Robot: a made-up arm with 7 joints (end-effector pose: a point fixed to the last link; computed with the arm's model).
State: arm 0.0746 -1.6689 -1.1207 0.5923 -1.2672 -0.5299 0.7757
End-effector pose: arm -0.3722 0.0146 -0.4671 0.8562 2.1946 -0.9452
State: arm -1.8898 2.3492 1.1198 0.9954 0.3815 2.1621 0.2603
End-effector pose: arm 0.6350 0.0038 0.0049 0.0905 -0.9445 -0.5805
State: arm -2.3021 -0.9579 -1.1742 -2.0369 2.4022 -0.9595 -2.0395
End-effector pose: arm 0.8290 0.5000 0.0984 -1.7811 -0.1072 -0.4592
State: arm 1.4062 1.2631 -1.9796 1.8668 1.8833 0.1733 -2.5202
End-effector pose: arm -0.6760 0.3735 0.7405 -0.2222 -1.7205 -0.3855
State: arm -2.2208 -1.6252 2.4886 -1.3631 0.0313 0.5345 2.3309
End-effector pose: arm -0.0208 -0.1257 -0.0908 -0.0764 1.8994 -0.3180
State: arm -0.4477 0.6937 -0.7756 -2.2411 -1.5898 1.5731 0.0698
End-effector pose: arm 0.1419 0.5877 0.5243 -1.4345 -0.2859 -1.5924
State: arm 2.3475 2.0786 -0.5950 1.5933 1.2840 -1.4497 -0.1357
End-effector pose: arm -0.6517 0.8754 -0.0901 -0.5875 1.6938 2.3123
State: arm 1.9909 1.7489 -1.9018 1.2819 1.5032 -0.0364 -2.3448
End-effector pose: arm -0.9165 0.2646 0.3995 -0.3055 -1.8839 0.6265
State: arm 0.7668 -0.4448 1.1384 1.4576 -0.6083 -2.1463 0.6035
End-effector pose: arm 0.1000 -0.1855 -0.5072 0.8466 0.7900 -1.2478
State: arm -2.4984 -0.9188 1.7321 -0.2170 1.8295 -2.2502 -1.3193
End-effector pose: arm -0.8571 0.0556 0.5659 0.2631 -1.7246 1.0993
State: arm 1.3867 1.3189 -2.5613 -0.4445 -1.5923 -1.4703 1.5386
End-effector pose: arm -0.1920 -0.1797 0.1278 -0.6036 2.4899 1.1802
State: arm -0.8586 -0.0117 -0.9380 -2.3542 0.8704 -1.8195 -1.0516
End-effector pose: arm 0.5596 0.4238 0.2748 -0.1948 1.1107 -0.4267
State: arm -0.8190 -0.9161 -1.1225 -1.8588 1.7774 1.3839 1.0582
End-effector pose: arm -0.0923 0.1813 0.5900 0.9069 2.3927 -0.5716
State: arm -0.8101 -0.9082 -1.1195 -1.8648 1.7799 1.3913 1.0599
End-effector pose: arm -0.0934 0.1836 0.5894 0.9043 2.3939 -0.5832
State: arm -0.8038 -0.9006 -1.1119 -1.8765 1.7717 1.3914 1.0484
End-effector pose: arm -0.0923 0.1894 0.5855 0.8783 2.4109 -0.5899
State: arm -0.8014 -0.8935 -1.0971 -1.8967 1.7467 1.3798 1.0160
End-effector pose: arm -0.0879 0.2007 0.5763 0.8151 2.4514 -0.5881
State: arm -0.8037 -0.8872 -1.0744 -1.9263 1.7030 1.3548 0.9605
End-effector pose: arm -0.0805 0.2176 0.5608 0.7097 2.5152 -0.5752
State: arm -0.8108 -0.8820 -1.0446 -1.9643 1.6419 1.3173 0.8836
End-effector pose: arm -0.0712 0.2390 0.5391 0.5645 2.5953 -0.5494
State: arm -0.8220 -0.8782 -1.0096 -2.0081 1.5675 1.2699 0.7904
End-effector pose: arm -0.0616 0.2628 0.5120 0.3891 2.6798 -0.5095
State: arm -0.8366 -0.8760 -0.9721 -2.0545 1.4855 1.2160 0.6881
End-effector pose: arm -0.0532 0.2868 0.4814 0.1982 2.7573 -0.4558
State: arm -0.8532 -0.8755 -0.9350 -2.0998 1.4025 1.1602 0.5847
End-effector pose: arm -0.0469 0.3089 0.4496 0.0094 2.8188 -0.3922
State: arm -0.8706 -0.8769 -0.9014 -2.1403 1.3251 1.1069 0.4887
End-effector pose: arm -0.0429 0.3276 0.4195 -0.1594 2.8608 -0.3244
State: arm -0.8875 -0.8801 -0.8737 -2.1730 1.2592 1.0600 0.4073
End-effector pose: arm -0.0406 0.3420 0.3935 -0.2956 2.8843 -0.2605
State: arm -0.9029 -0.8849 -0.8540 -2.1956 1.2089 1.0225 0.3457
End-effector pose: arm -0.0393 0.3519 0.3741 -0.3919 2.8938 -0.2070
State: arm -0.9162 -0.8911 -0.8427 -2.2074 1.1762 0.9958 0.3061
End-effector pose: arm -0.0381 0.3576 0.3620 -0.4479 2.8942 -0.1685
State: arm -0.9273 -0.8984 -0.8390 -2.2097 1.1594 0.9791 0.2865
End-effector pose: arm -0.0367 0.3598 0.3568 -0.4699 2.8894 -0.1446
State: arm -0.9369 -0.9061 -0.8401 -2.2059 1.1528 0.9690 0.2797
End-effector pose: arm -0.0350 0.3597 0.3560 -0.4709 2.8825 -0.1304
